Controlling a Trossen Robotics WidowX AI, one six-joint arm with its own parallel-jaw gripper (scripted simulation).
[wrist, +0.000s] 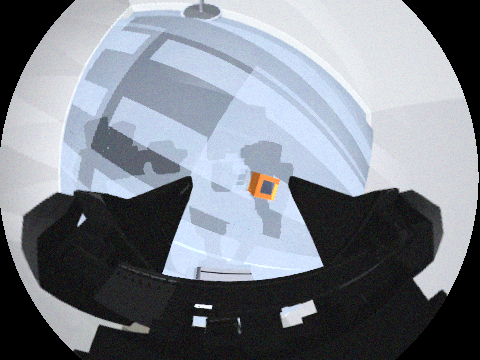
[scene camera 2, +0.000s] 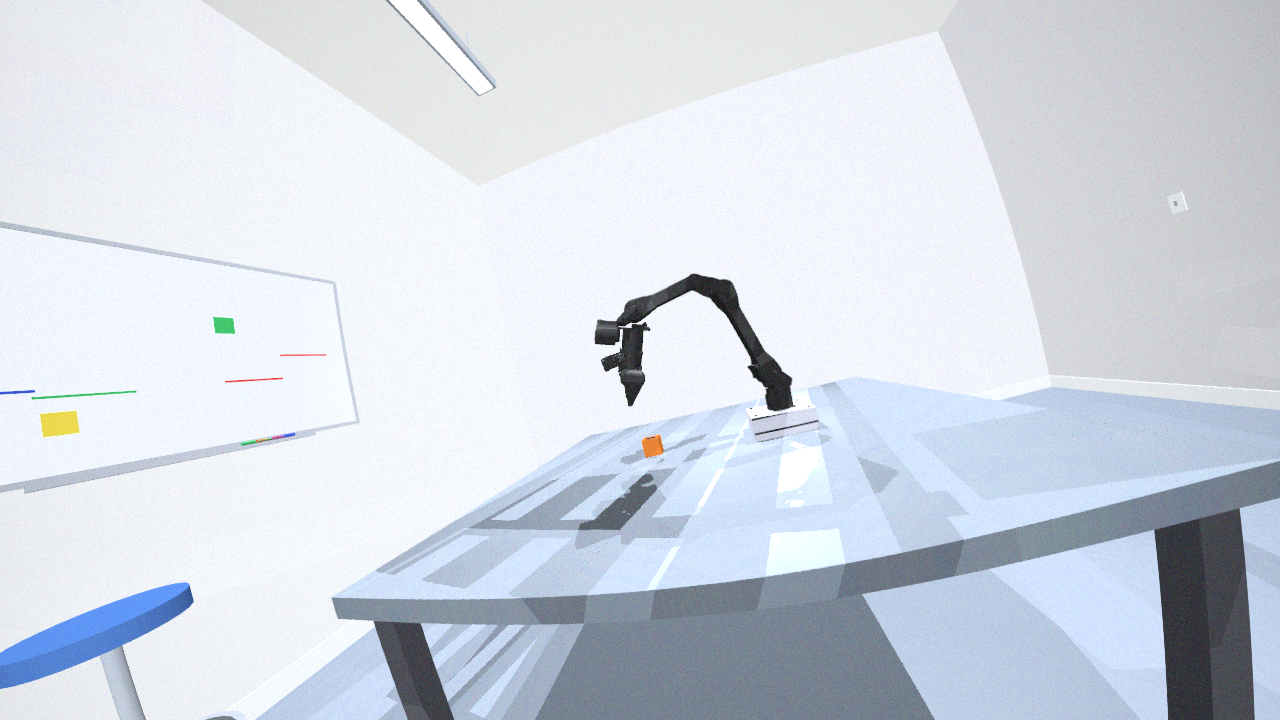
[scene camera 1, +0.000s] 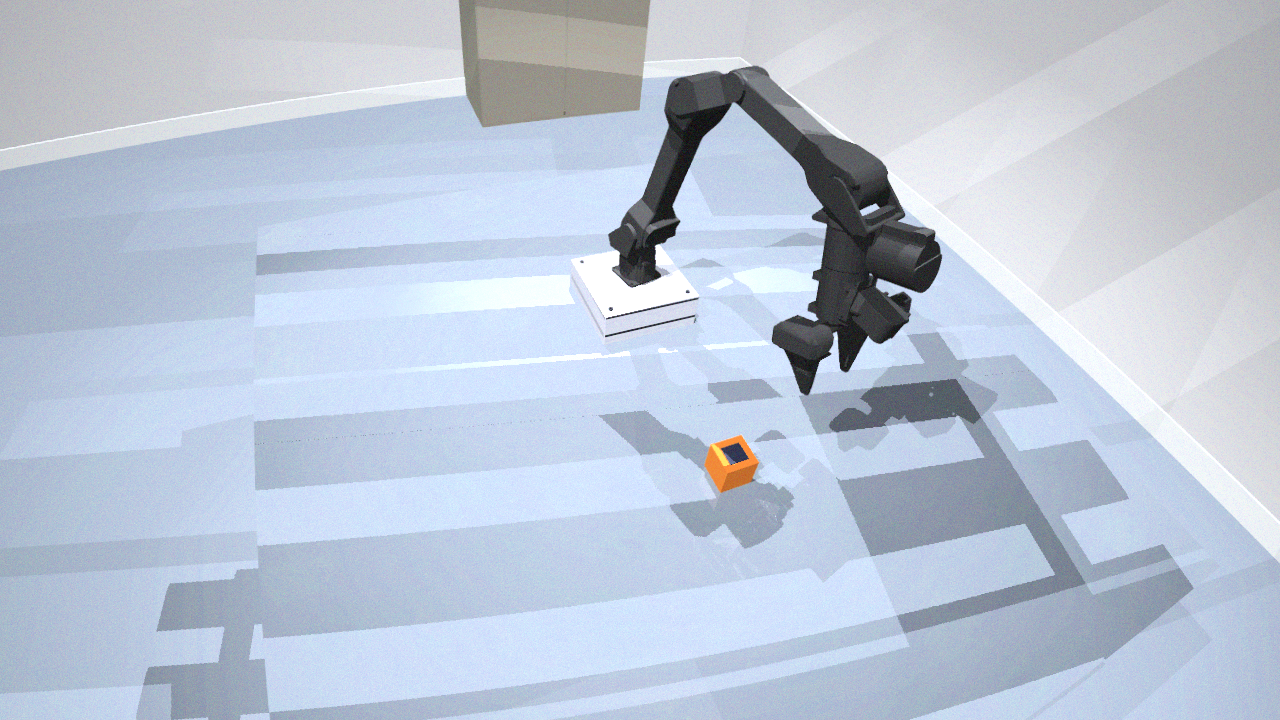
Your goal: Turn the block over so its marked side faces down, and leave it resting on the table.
Scene:
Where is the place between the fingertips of my gripper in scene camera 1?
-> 825,382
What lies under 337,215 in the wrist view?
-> My gripper.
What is my gripper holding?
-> Nothing.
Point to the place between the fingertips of my gripper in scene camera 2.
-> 628,402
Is my gripper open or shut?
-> Open.

